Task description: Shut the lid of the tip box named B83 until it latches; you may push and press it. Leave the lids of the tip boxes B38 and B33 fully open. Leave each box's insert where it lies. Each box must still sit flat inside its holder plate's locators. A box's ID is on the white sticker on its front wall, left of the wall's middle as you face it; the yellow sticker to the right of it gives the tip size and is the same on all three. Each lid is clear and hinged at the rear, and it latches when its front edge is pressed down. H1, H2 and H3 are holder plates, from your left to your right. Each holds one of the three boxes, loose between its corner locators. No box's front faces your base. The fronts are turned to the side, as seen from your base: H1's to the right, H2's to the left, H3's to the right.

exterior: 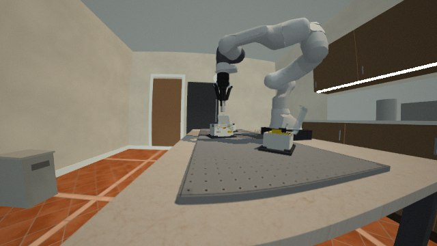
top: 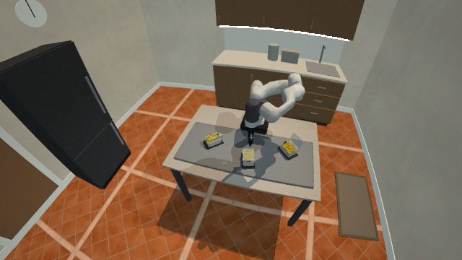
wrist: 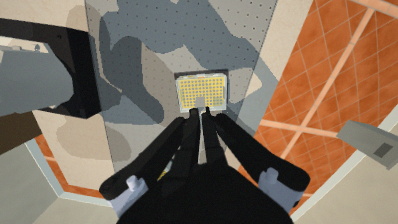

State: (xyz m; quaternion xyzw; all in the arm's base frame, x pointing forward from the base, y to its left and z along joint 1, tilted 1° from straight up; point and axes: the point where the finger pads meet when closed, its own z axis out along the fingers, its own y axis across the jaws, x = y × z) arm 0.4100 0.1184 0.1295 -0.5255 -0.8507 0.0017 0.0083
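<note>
The clear lid lies 12 cm below my hand.
</note>
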